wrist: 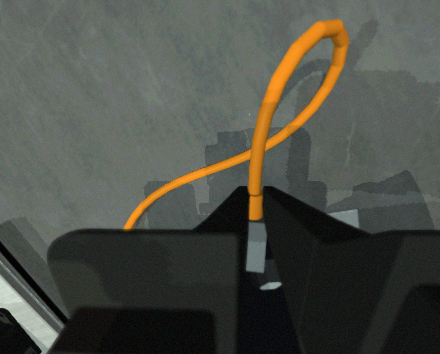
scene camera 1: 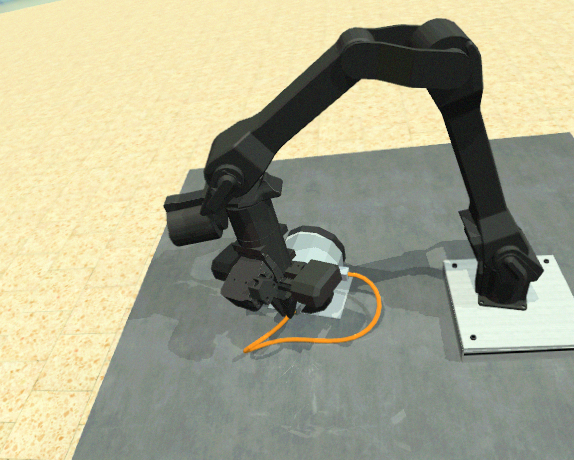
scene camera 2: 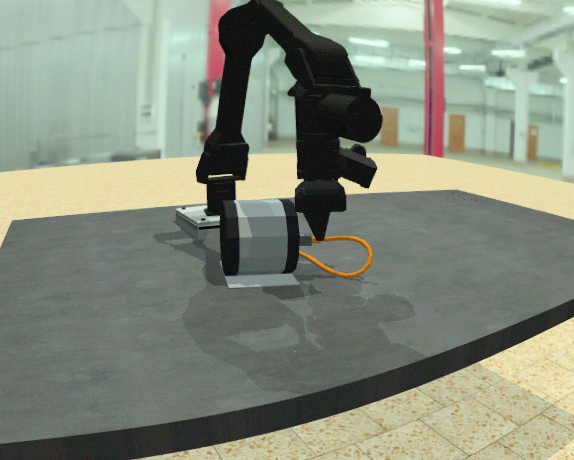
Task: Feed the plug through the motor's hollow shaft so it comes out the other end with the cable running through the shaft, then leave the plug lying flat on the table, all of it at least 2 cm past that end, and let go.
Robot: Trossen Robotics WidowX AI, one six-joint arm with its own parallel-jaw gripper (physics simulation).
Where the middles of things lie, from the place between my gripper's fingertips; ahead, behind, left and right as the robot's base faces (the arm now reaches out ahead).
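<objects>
Grey plug [wrist: 257, 236]: 1 cm behind my hand, 3 cm to the right of it.
</objects>
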